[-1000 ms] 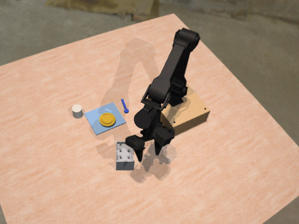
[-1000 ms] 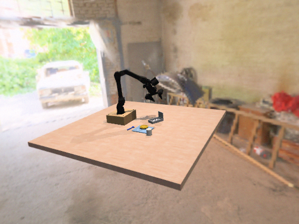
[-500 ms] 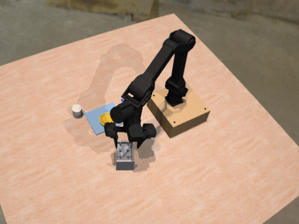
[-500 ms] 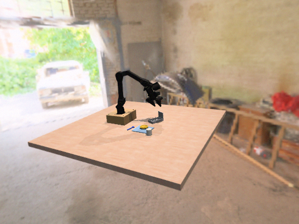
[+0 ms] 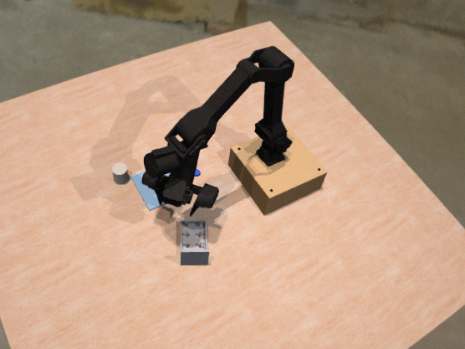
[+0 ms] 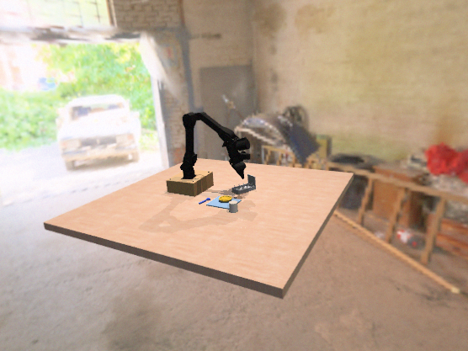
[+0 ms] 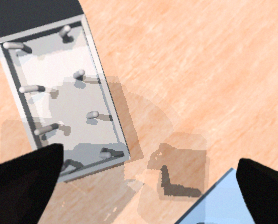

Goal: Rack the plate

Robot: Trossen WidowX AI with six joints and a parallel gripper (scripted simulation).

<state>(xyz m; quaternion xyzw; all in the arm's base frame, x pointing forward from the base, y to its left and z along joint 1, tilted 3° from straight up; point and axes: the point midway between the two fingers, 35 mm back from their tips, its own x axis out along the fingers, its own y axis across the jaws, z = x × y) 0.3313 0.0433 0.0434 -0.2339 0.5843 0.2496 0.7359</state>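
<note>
Now: gripper tip 13 cm to the left of the yellow plate, 9 cm above it and 4 cm past it. Round my gripper tip: white cylinder cup (23 cm to the right, 8 cm below, 6 cm ahead); then blue spoon (16 cm to the right, 15 cm behind, 10 cm below); then grey dish rack (8 cm below, 6 cm to the left, 2 cm behind).
</note>
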